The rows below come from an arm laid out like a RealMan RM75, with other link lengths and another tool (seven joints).
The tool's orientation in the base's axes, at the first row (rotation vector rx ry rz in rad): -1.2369, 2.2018, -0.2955
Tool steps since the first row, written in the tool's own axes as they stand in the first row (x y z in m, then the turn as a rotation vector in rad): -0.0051, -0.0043, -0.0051, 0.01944, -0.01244, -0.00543; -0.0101, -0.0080, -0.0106, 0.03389, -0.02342, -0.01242; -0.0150, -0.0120, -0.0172, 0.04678, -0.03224, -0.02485; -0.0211, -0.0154, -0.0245, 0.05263, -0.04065, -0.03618; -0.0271, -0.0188, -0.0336, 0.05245, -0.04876, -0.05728; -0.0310, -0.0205, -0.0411, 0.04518, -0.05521, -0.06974
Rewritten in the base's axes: 0.0020, 0.0015, 0.0080, -0.00211, -0.02348, 0.00257; 0.0033, 0.0031, 0.0160, -0.00421, -0.04213, 0.00763; 0.0042, 0.0044, 0.0251, -0.01044, -0.05881, 0.01667; 0.0047, 0.0070, 0.0348, -0.01352, -0.06929, 0.02735; 0.0040, 0.0094, 0.0460, -0.02022, -0.07545, 0.04804; 0.0023, 0.0110, 0.0543, -0.02019, -0.07401, 0.06378
